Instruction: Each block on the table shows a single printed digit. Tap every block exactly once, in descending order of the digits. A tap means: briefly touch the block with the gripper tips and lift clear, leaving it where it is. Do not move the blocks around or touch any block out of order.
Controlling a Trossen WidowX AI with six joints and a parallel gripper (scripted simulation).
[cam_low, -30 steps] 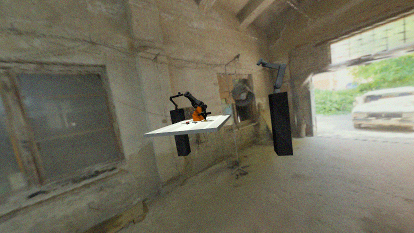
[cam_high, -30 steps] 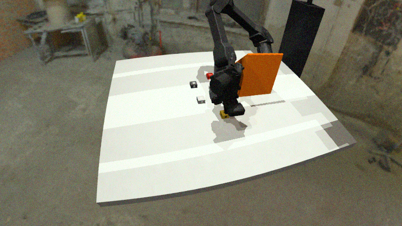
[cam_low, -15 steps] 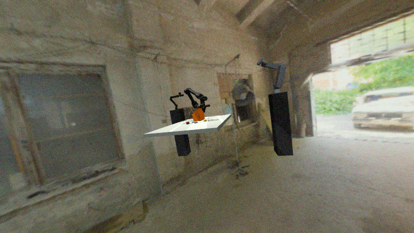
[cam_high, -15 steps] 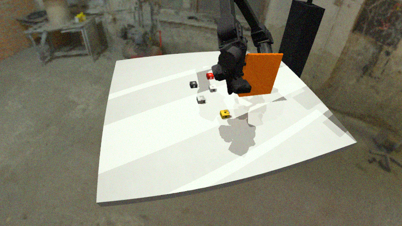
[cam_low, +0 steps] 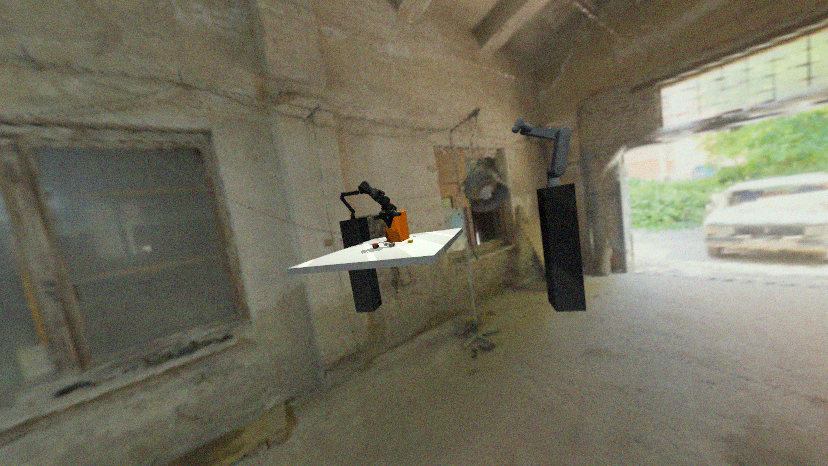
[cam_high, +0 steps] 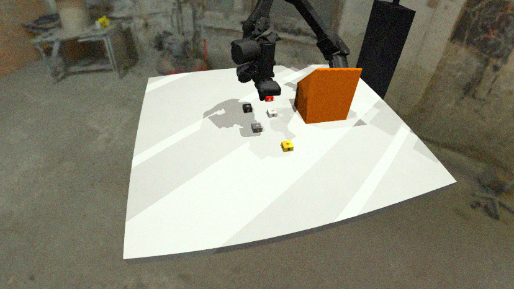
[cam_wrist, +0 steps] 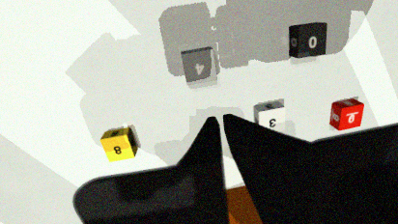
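My gripper tip is now 1 cm short of the grey block and 11 cm above it. Also, from my gripper tip: yellow block: 6 cm behind, 11 cm to the left, 11 cm below; then white block: 7 cm behind, 7 cm to the right, 11 cm below; then black block: 1 cm ahead, 12 cm to the right, 11 cm below.
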